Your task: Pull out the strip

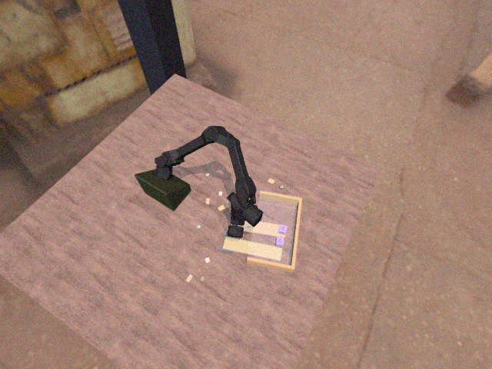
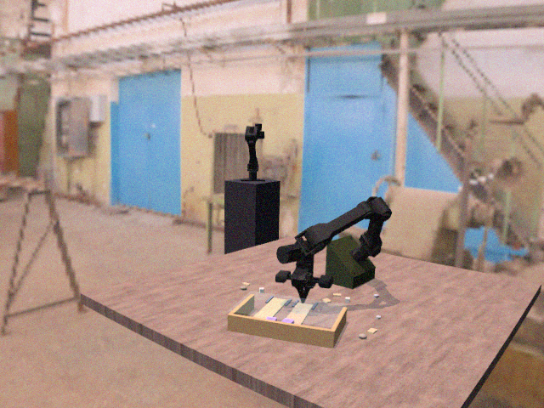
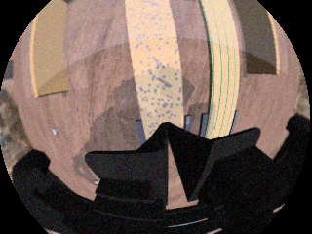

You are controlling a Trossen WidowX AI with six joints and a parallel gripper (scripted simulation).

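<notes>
The dotted strip lies 8 cm ahead of my gripper tip, 3 cm to the left of it and 2 cm below it.
</notes>
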